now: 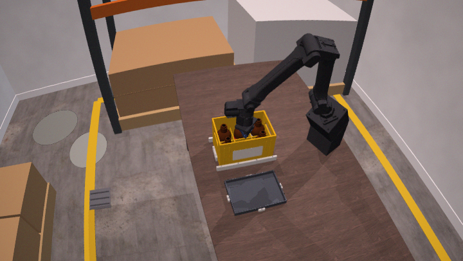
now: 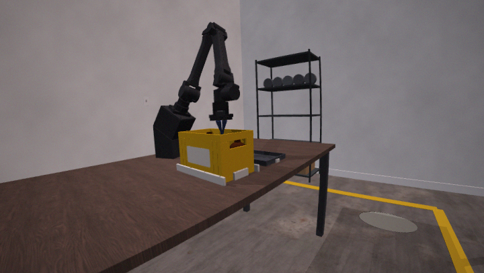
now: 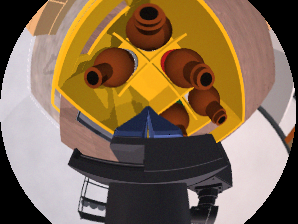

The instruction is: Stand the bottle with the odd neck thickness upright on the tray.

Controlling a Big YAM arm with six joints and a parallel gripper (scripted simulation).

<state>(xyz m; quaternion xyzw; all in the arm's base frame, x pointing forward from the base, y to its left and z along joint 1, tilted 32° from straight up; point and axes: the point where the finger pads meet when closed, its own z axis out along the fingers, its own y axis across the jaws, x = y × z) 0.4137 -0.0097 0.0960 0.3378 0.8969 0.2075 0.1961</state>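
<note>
The yellow crate lies 40 mm to the right of my hand and 70 mm below it. From my hand the other things lie so: glass bottle 80 mm ahead, 20 mm to the left, 70 mm below; dark tray 20 mm behind, 230 mm to the left, 140 mm below.
</note>
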